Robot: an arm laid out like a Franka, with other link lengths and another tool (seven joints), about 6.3 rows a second.
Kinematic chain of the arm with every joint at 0, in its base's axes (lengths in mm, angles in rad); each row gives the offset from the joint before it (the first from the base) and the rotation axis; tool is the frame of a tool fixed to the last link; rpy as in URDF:
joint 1: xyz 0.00 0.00 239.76 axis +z
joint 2: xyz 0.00 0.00 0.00 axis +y
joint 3: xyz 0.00 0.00 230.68 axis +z
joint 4: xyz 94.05 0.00 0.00 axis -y
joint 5: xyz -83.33 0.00 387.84 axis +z
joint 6: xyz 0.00 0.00 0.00 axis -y
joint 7: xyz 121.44 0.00 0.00 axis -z
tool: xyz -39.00 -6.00 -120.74 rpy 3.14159 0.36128 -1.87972
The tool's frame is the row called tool.
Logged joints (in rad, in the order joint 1, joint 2, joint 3, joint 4, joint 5, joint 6, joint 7), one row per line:
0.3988, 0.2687, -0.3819, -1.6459, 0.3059, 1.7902, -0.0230
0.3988, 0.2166, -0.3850, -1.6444, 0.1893, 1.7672, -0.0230
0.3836, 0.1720, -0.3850, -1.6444, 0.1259, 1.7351, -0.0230
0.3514, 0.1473, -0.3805, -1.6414, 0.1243, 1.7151, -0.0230
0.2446, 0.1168, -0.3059, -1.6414, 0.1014, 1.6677, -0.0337
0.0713, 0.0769, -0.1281, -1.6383, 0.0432, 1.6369, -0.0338
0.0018, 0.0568, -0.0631, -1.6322, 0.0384, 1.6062, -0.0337
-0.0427, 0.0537, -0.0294, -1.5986, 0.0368, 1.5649, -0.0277
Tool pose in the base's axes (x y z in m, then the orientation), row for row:
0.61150, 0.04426, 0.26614, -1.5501, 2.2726, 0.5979
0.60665, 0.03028, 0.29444, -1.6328, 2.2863, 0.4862
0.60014, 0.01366, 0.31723, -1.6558, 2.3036, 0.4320
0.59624, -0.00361, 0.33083, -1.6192, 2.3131, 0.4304
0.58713, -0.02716, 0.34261, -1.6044, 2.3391, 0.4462
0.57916, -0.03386, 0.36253, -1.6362, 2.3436, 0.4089
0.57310, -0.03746, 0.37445, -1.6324, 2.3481, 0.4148
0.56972, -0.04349, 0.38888, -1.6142, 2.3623, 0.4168
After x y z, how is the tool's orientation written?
As a rotation vector, in radians.
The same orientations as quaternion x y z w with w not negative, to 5 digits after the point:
-0.54331, 0.79655, 0.20956, 0.16250
-0.56664, 0.79343, 0.16873, 0.14466
-0.57168, 0.79534, 0.14915, 0.13555
-0.56116, 0.80164, 0.14916, 0.14225
-0.55367, 0.80721, 0.15398, 0.13472
-0.56211, 0.80513, 0.14047, 0.12678
-0.56043, 0.80614, 0.14241, 0.12561
-0.55392, 0.81064, 0.14303, 0.12480

